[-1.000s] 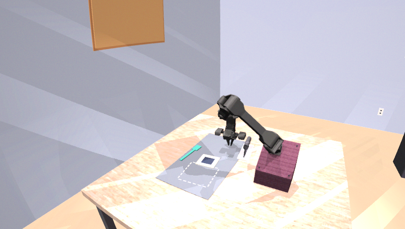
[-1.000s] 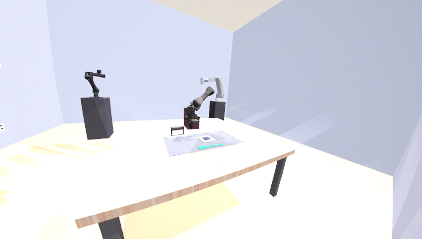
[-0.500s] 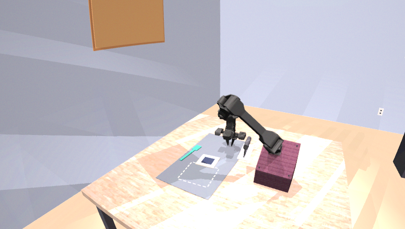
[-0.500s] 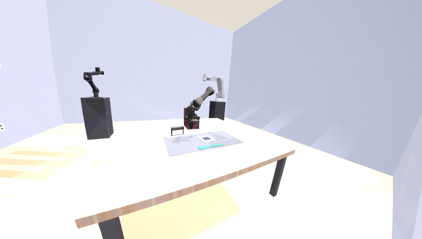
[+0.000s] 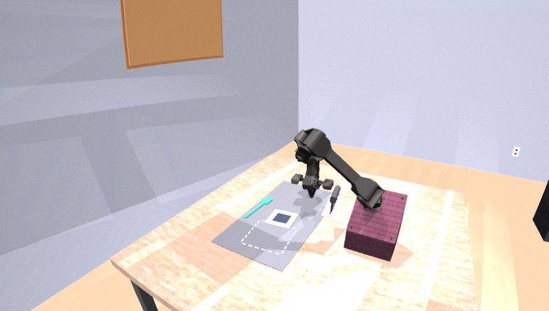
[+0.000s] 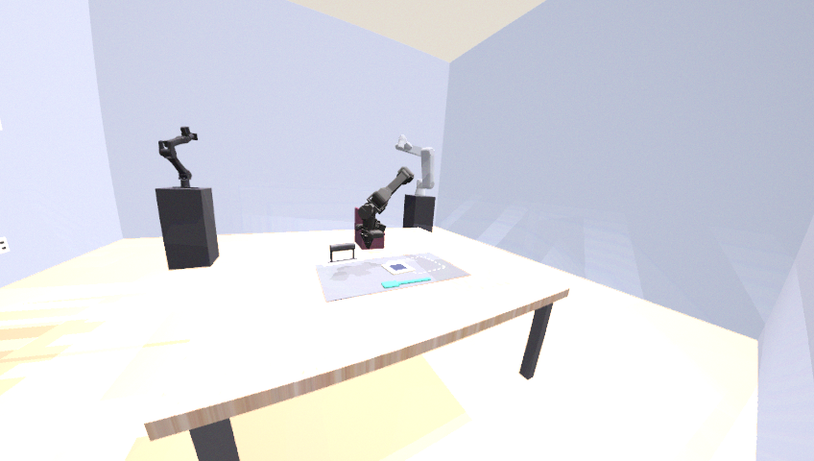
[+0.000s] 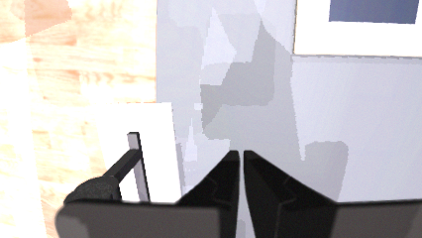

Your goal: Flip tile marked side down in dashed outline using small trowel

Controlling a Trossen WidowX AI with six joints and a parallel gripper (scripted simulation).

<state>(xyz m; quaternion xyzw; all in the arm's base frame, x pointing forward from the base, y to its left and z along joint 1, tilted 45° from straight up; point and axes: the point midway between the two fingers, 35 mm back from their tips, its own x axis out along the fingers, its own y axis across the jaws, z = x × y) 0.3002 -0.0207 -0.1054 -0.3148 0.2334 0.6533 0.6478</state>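
My gripper tip is 8 cm past the small trowel, 8 cm to the left of it and 4 cm above it. From my gripper tip the other things lie so: grey mat: 10 cm ahead, 9 cm to the left, 10 cm below; white tile: 9 cm ahead, 12 cm to the left, 8 cm below; teal flat tool: 24 cm ahead, 7 cm to the left, 8 cm below.
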